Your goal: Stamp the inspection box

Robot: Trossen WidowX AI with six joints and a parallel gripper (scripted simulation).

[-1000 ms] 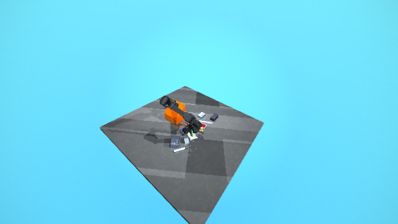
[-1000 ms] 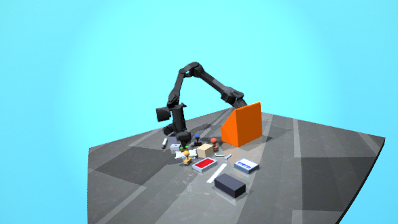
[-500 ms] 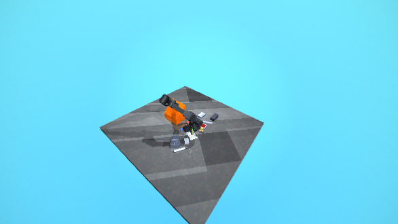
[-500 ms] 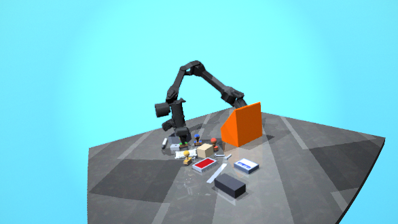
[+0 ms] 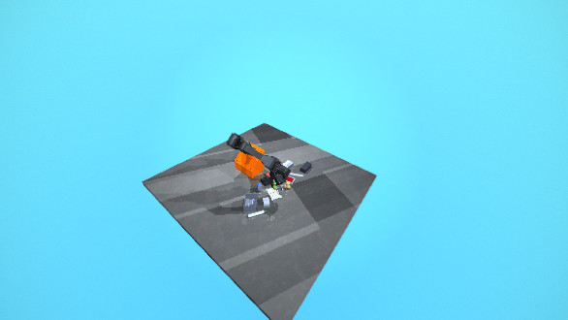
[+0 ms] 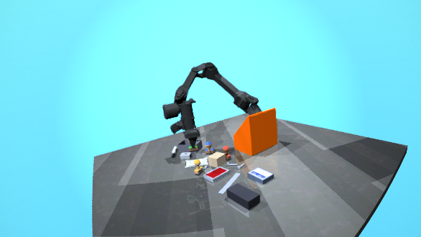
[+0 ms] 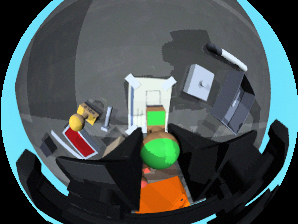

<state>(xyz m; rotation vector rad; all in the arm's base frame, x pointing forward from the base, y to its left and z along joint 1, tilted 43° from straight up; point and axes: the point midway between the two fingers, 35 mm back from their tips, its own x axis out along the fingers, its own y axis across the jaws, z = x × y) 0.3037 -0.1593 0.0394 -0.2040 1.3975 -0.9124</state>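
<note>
Right now the blue-and-white box is 340 mm to the left of my gripper tip, 80 mm behind it and 70 mm below it. Round my gripper tip: white card: 80 mm below, 10 mm to the left; green-knobbed PASS stamp: right at my gripper tip; tan block: 100 mm to the left, 60 mm below, 60 mm behind.
</note>
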